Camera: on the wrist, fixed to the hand. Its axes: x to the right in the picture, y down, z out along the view.
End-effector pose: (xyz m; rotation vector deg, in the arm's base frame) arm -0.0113 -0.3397 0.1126 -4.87 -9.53 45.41
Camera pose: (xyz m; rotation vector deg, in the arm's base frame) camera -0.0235 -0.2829 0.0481 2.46 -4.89 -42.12
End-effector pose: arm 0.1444 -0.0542 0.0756 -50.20 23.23 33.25
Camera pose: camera 0.1220 -0.0667 -0.0074 -53.35 -13.37 -50.24
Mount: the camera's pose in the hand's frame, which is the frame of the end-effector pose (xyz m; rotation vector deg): 0.0247 0.0572 -0.0605 1.60 5.56 -87.71
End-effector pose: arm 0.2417 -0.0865 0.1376 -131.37 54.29 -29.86
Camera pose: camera 0.1963 -0.1598 0.1483 -147.20 -56.80 -67.14
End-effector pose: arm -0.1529 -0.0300 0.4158 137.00 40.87 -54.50
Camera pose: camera -0.0732 -0.0306 0.4503 -79.04 -135.25 63.91
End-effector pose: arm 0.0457 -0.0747 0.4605 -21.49 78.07 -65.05
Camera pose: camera 0.0110 -0.0450 0.3867 -85.36 57.30 -136.64
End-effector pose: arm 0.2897 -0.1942 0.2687 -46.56 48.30 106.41
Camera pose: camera 0.2397 -0.2522 0.2278 -60.74 5.75 25.19
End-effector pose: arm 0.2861 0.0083 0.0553 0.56 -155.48 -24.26
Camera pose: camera 0.2894 0.0436 0.1346 117.03 -118.03 -39.84
